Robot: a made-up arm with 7 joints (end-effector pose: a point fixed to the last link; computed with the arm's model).
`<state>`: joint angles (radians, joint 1 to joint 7).
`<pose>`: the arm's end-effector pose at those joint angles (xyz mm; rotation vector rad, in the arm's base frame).
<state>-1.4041 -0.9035 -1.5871 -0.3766 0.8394 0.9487 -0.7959</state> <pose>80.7 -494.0 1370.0 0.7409 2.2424 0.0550</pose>
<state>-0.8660 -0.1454 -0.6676 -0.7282 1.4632 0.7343 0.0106</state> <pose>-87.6 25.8 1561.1 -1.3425 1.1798 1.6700</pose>
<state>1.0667 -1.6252 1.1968 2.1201 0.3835 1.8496 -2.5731</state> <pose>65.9 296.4 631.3 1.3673 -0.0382 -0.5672</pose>
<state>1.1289 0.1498 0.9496 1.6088 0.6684 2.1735 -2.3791</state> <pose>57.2 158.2 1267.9 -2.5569 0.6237 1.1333</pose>
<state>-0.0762 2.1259 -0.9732 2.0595 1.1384 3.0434 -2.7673</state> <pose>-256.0 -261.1 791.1 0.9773 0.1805 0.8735</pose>
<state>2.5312 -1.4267 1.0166 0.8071 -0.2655 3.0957 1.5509</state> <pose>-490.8 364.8 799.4 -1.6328 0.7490 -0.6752</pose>
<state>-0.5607 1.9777 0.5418 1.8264 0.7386 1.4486 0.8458</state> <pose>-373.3 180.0 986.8 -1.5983 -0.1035 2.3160</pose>
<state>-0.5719 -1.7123 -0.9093 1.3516 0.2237 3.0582 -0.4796</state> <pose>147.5 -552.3 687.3 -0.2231 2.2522 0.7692</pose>
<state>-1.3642 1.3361 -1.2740 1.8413 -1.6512 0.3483 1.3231</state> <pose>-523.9 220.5 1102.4 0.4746 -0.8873 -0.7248</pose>
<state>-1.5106 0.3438 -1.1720 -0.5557 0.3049 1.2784 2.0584</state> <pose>53.1 368.6 1378.1 -1.7348 0.7305 1.1068</pose>
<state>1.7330 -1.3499 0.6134 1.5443 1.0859 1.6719 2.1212</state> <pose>-44.3 447.1 646.9 2.3154 0.3489 0.7650</pose>
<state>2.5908 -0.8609 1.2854 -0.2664 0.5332 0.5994 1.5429</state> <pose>-341.4 545.2 1297.8 -1.5780 -0.5799 0.4734</pose>
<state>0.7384 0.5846 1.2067 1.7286 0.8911 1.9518 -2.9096</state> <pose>-83.2 34.7 1240.9 -2.4796 0.7807 0.0804</pose>
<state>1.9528 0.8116 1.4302 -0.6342 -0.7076 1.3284 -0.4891</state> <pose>575.1 -232.3 1209.3 0.1626 2.5571 -1.7981</pose>
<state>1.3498 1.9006 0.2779 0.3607 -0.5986 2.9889 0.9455</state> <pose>21.0 -669.6 660.9 -1.4848 -1.6437 -1.5441</pose>
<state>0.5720 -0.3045 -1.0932 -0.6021 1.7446 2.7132 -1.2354</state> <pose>178.0 51.0 1469.7 -1.3395 -0.8810 0.8211</pose>
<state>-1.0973 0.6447 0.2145 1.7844 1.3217 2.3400 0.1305</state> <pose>-78.5 -88.0 1203.8 -0.8169 -0.6020 0.8655</pose>
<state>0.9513 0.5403 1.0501 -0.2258 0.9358 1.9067 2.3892</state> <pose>14.6 -399.3 1426.7 -0.7094 0.4560 0.8292</pose>
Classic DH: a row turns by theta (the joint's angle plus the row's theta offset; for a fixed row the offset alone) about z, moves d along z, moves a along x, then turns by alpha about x. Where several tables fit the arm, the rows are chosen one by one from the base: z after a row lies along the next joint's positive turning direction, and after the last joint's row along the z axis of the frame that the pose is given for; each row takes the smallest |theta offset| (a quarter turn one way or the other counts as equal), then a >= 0, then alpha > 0; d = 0 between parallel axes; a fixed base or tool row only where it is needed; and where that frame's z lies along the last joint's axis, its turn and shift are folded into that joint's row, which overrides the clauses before.
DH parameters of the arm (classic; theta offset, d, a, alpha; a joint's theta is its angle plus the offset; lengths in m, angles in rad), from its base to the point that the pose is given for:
joint 1: 0 0.84 0 1.5708
joint 2: 0 0.13 0 -1.5708
joint 3: 0 0.39 -0.01 -1.5708
joint 4: 0 0.02 -0.02 1.5708
joint 5: 0 0.33 -0.01 1.5708
joint 6: 1.5708 0.09 0.07 1.5708
joint 7: 0.7519 -0.0182 -0.0078 1.4842
tool (fixed): -2.3583 -0.021 0 0

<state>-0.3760 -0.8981 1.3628 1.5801 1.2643 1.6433 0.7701</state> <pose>374.4 10.7 961.6 -2.2632 1.5073 -1.5621</pose>
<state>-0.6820 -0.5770 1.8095 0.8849 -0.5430 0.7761 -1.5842</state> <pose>342.0 -201.8 1466.3 1.9068 -2.0775 -1.3565</pose>
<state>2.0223 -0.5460 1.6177 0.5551 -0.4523 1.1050 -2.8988</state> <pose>-106.7 401.2 1491.4 -2.4959 -0.9470 0.4586</pose>
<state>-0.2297 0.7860 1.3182 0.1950 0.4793 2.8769 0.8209</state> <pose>-427.7 10.4 1353.5 1.0656 1.9609 -0.4496</pose>
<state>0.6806 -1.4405 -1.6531 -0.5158 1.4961 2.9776 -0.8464</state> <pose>557.7 360.8 910.5 -1.9116 -0.2177 1.3865</pose>
